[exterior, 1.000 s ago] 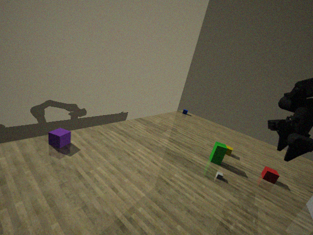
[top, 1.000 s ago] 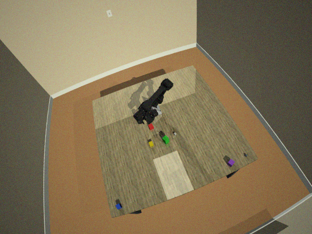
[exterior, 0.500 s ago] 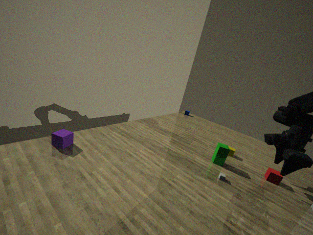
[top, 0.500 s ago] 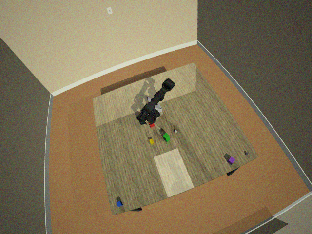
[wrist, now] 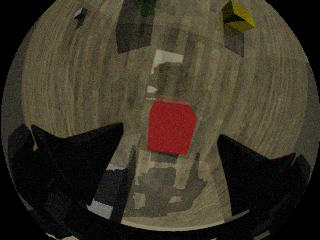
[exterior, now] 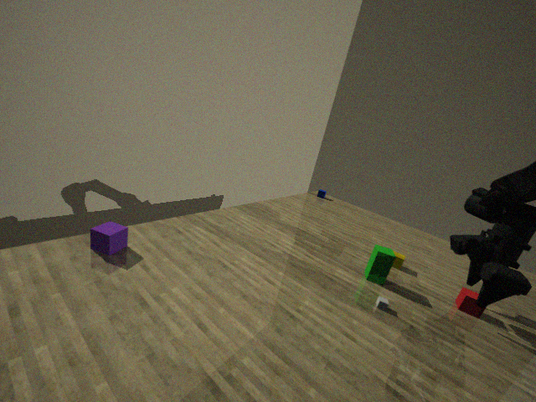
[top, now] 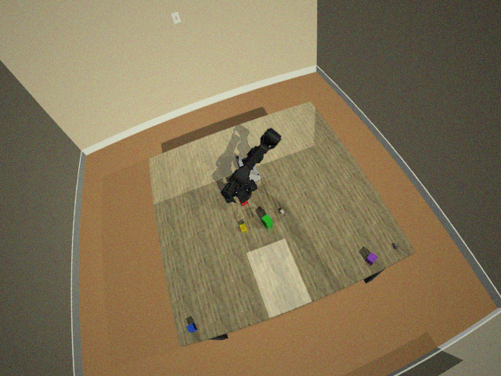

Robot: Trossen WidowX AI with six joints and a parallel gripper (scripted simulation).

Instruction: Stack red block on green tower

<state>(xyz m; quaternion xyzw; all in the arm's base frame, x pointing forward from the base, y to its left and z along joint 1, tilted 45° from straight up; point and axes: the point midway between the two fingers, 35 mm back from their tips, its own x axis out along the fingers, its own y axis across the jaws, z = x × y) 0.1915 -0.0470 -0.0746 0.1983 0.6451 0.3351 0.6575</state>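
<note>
My gripper tip is 2 cm above the red block. From my gripper tip the other things lie so: yellow block: 17 cm ahead, 4 cm to the right, 2 cm below; then blue block: 62 cm ahead, 43 cm to the right, 2 cm below; then small white cube: 14 cm ahead, 19 cm to the left, 3 cm below.
</note>
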